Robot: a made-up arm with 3 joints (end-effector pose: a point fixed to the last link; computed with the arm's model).
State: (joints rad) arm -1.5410 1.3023 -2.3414
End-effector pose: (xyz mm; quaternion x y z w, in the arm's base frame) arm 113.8 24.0 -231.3 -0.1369 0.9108 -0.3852 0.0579
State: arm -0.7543 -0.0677 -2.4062
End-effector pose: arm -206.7 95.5 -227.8 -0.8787 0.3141 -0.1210 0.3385
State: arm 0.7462 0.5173 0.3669
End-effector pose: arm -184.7 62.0 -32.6 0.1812 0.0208 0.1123 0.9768
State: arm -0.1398 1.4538 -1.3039
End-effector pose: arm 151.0 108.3 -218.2 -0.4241 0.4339 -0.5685 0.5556
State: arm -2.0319 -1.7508 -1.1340
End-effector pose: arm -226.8 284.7 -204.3 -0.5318 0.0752 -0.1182 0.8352
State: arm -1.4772 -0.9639 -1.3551
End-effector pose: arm -193.8 242.9 -221.8 -0.6064 0.1591 -0.1978 0.7536
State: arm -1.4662 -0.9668 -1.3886
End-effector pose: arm -198.9 237.4 -224.1 -0.6200 0.1581 -0.1899 0.7447
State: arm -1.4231 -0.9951 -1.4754
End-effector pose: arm -219.5 216.5 -229.3 -0.6572 0.1428 -0.1572 0.7231
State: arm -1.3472 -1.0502 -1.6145
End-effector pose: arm -251.5 175.6 -235.8 -0.7144 0.1069 -0.1023 0.6839
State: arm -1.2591 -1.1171 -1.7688
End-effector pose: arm -279.9 122.2 -240.3 -0.7716 0.0549 -0.0450 0.6322
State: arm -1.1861 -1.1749 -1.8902
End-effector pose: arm -295.3 74.7 -241.8 -0.8105 0.0045 -0.0033 0.5857
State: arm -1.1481 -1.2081 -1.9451
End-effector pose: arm -300.5 49.6 -241.9 -0.8260 -0.0248 0.0169 0.5629
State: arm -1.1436 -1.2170 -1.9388
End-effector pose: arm -301.5 47.1 -241.9 -0.8240 -0.0303 0.0208 0.5654
